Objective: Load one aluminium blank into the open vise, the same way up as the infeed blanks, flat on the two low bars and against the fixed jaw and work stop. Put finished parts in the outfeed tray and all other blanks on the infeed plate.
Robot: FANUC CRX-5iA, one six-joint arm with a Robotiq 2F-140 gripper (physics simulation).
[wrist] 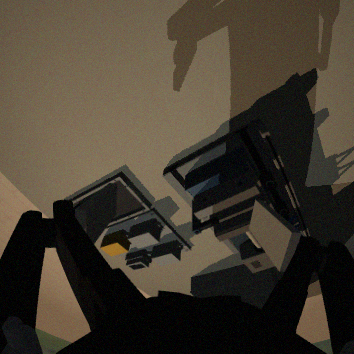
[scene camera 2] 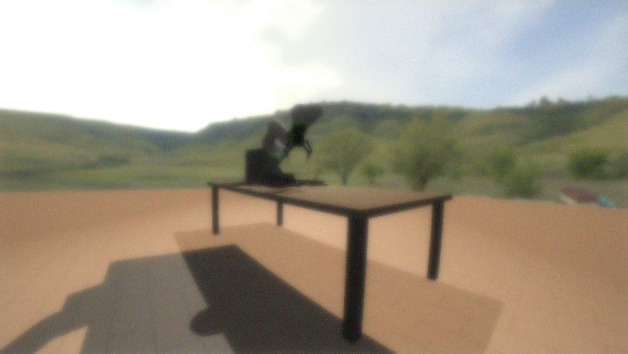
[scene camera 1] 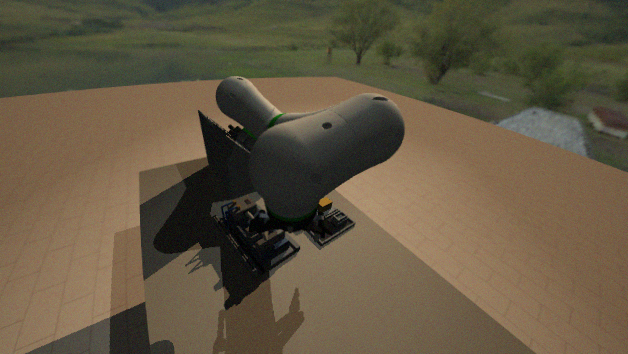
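Where they show: gripper, fingertip midpoint: (wrist: pixel 185 207) (scene camera 2: pixel 297 162) (scene camera 1: pixel 291 236); arm's base, link origin: (scene camera 2: pixel 268 165) (scene camera 1: pixel 244 146).
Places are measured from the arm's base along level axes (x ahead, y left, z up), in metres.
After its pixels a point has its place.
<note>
My gripper (scene camera 2: pixel 298 154) @[x 0.606, y -0.186, z 0.016 m] (wrist: pixel 185 207) @[x 0.606, y -0.186, z 0.016 m] is open and empty, well above the fixtures. The arm mostly hides it in scene camera 1. In the wrist view, the vise with its parallel jaws and bars (wrist: pixel 227 200) @[x 0.515, y -0.196, z -0.066 m] stands on a dark-framed base at right of centre, partly in shadow. A large pale block-like piece (wrist: pixel 272 232) stands beside it, near the right finger. A dark-rimmed tray-like fixture (wrist: pixel 137 191) @[x 0.545, y -0.025, z -0.160 m] (scene camera 1: pixel 337 235) @[x 0.607, y 0.051, z -0.157 m] lies to the left. Several small grey blocks (wrist: pixel 146 230) @[x 0.472, y 0.006, z -0.123 m] and an orange block (wrist: pixel 116 247) @[x 0.463, y 0.110, z -0.118 m] are by it. I cannot tell which are blanks or finished parts.
The table (scene camera 1: pixel 380 290) @[x 0.848, y -0.012, z -0.162 m] (scene camera 2: pixel 380 197) @[x 1.329, y -0.353, z -0.162 m] carries both fixtures. The arm (scene camera 1: pixel 320 145) @[x 0.763, y -0.284, z 0.379 m] (scene camera 2: pixel 306 117) @[x 0.761, y -0.263, z 0.300 m] reaches over them. A dark upright panel (scene camera 1: pixel 220 140) @[x 0.116, y -0.158, z 0.115 m] stands behind, at the arm's base. Strong arm shadows darken the vise area, and scene camera 2 is blurred.
</note>
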